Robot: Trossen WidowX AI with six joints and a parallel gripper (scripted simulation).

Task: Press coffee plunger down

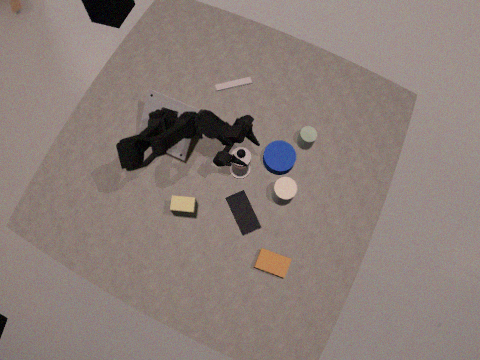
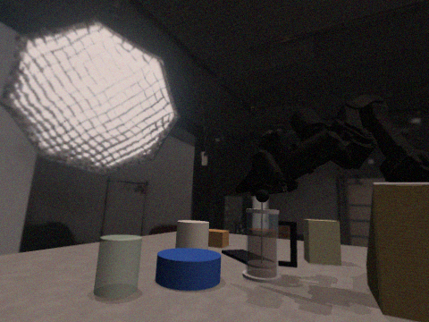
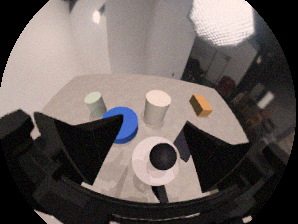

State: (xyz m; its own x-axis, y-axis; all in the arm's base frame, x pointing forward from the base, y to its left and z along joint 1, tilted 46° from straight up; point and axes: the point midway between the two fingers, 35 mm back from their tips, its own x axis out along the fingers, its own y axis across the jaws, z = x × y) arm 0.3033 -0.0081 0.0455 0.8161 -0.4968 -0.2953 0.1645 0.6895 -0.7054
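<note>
My gripper tip is now 90 mm above the coffee press, 50 mm past it and 10 mm to the left of it. Also, from my gripper tip: pale green cylinder 190 mm to the left, 160 mm ahead, 130 mm below; then white cylinder 140 mm ahead, 120 mm below, 40 mm to the right; then dark flat slab 160 mm to the right, 160 mm below, 30 mm ahead.
</note>
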